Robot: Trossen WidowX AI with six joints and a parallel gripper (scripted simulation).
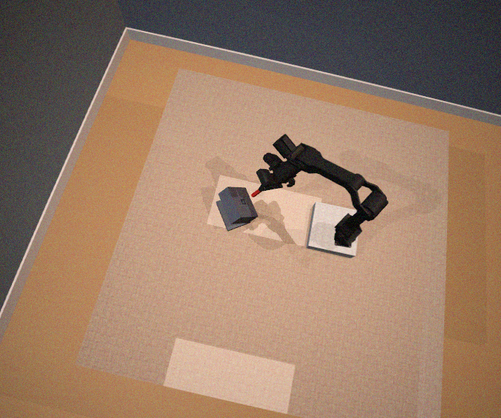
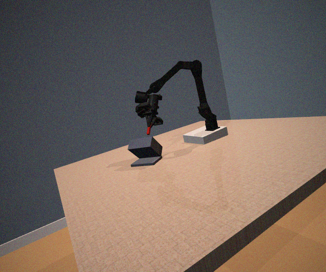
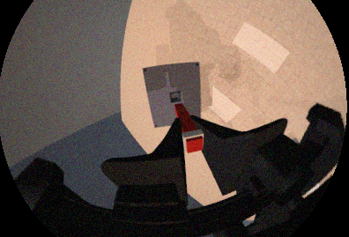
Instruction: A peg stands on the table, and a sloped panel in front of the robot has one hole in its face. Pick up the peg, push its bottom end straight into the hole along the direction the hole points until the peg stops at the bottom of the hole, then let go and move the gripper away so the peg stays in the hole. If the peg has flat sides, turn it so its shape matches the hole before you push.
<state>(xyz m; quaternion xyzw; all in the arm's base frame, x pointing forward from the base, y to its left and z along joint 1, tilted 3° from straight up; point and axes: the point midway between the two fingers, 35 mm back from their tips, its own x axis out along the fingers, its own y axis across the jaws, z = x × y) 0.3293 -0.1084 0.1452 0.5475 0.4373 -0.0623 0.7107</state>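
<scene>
Right now my gripper tip is 90 mm above the sloped panel, 70 mm short of it and 40 mm to the right of it. Also, from my gripper tip: red peg (10 mm to the right, 10 mm behind, 10 mm above).
</scene>
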